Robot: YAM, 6 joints.
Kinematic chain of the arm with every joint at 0, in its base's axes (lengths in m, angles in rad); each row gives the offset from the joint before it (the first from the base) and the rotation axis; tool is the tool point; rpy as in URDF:
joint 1: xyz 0 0 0.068 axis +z
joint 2: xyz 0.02 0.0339 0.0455 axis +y
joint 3: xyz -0.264 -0.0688 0 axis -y
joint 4: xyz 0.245 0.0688 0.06 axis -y
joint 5: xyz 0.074 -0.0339 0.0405 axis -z
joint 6: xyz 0.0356 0 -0.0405 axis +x
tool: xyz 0 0 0 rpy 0 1.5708 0
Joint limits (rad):
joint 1: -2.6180..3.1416
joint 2: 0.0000..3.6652
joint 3: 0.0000..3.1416
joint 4: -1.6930..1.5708
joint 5: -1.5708..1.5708
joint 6: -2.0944..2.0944
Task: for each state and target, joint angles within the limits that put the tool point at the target. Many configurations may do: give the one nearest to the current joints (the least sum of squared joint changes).
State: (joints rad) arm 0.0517 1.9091 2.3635 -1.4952 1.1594 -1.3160
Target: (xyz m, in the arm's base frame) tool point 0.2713 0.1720 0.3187
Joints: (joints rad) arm 0.6608 1.8358 1.7571 -1.6930 1.0415 -1.3160
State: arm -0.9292 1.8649 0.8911 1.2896 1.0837 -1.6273
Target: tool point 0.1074 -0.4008 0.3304
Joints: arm -1.2354 1.8960 1.2945 1.2515 1.0292 -1.6273
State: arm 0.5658 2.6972 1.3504 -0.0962 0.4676 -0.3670
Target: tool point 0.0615 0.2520 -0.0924
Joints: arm 1.3819 2.5679 0.9569 -0.2709 0.3761 -0.3670
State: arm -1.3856 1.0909 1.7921 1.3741 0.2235 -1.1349
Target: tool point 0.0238 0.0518 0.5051
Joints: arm -1.9186 0.5347 0.9717 1.5708 -0.1330 -1.1349
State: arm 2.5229 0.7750 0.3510 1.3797 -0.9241 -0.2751
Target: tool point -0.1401 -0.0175 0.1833
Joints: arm 3.0251 0.8605 0.0000 1.0518 -1.2395 -0.2751
